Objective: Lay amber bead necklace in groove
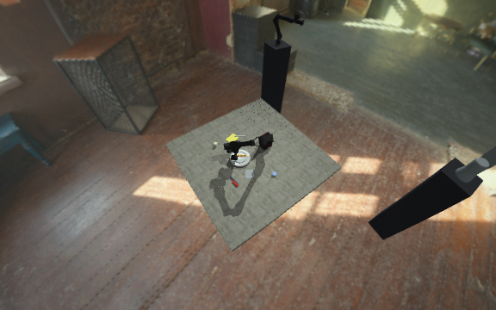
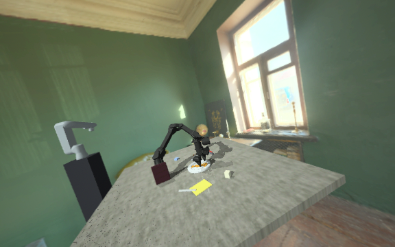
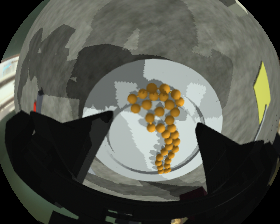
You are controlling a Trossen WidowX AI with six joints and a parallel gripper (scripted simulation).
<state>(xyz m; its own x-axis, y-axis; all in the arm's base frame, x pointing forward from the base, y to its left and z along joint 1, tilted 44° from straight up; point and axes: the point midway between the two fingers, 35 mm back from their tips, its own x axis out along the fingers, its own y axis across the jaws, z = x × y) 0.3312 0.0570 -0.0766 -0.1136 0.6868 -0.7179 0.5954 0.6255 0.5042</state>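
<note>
Now: the board 30 mm behind my gripper tip, 20 mm to the left of it and 20 mm below it. Round my gripper tip: grey square: 20 mm behind, 230 mm to the left, 20 mm below; then small white cube: 110 mm ahead, 250 mm to the right; then yellow card: 80 mm behind, 250 mm to the right, 20 mm below.
</note>
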